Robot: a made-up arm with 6 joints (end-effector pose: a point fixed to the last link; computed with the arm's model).
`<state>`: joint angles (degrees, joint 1 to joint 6).
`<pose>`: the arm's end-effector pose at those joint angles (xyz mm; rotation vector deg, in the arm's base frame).
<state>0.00 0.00 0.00 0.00 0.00 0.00</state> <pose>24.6 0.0 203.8 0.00 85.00 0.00</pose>
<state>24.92 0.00 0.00 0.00 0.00 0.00</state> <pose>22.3 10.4 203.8 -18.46 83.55 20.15</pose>
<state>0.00 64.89 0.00 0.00 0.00 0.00</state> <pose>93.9 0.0 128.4 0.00 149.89 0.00</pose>
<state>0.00 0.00 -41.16 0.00 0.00 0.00</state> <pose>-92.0 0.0 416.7 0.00 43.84 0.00</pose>
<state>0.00 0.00 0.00 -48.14 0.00 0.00</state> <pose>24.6 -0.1 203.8 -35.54 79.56 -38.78</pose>
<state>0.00 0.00 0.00 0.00 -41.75 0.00</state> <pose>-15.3 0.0 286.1 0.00 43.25 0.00</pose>
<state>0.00 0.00 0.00 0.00 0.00 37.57</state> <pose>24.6 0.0 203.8 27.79 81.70 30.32</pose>
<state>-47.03 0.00 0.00 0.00 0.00 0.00</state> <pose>16.8 -18.0 203.8 34.73 79.81 -37.90</pose>
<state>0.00 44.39 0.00 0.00 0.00 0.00</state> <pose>82.1 0.0 160.3 0.00 129.39 0.00</pose>
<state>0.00 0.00 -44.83 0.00 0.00 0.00</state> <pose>-109.2 0.0 430.6 0.00 40.17 0.00</pose>
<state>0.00 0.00 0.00 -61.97 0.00 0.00</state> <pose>24.6 -0.1 203.8 -45.60 75.93 -49.76</pose>
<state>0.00 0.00 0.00 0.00 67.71 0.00</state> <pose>-44.5 0.0 78.5 0.00 152.71 0.00</pose>
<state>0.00 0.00 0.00 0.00 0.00 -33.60</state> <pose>24.6 0.0 203.8 -24.87 82.36 -27.14</pose>
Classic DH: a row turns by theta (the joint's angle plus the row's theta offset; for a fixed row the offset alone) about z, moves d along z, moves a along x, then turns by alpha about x. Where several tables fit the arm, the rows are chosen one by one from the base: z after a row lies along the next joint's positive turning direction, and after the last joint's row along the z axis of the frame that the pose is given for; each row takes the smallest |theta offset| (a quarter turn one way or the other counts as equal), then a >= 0, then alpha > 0; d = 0 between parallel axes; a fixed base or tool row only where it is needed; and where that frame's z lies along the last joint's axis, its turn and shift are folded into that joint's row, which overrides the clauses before.
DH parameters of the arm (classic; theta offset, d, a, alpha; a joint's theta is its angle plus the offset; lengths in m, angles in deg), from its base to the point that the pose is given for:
joint 1: 0 0.1116 0 -90
joint 2: 7.79 0 -0.3202 0
joint 3: 77.21 0 -0.0189 90
joint 4: 0 0.2164 0 -90
joint 5: 0 0 0.0001 90
joint 6: 0 0.1284 0 0

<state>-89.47 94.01 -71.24 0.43 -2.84 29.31</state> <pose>3.7 -401.3 343.8 93.63 54.91 -41.54</pose>
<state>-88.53 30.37 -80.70 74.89 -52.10 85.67</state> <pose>-100.8 118.5 578.1 -12.19 -52.09 51.97</pose>
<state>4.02 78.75 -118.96 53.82 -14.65 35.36</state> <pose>195.0 -12.5 699.8 35.87 20.93 84.98</pose>
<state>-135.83 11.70 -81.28 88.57 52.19 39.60</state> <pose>242.3 93.9 507.2 46.30 28.07 -0.06</pose>
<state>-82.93 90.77 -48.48 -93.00 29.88 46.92</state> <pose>-23.9 -327.3 247.4 -67.64 -138.70 88.49</pose>
